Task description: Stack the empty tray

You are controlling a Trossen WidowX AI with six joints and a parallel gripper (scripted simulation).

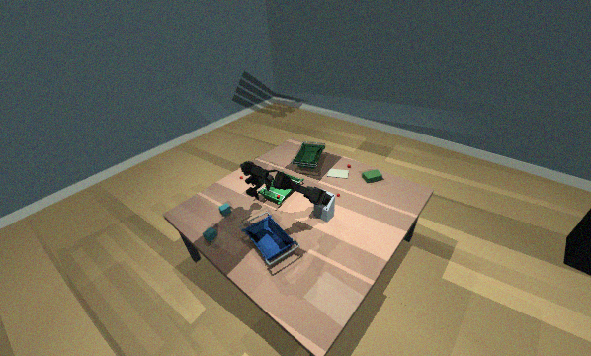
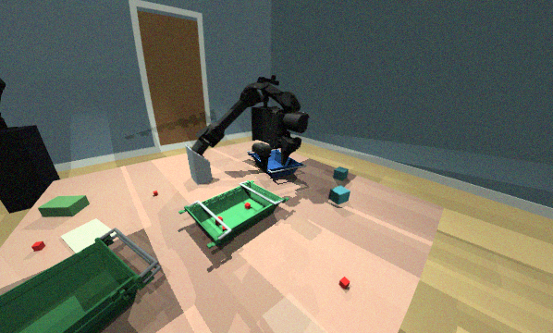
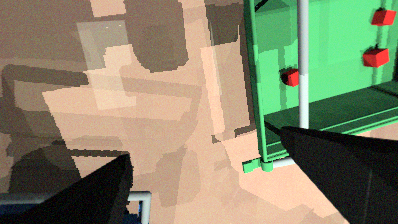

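The blue tray is 220 mm behind my gripper tip, 160 mm to the left of it and 80 mm below it. Round my gripper tip: green block 340 mm behind, 720 mm to the right, 100 mm below; white sheet 120 mm behind, 610 mm to the right, 120 mm below.
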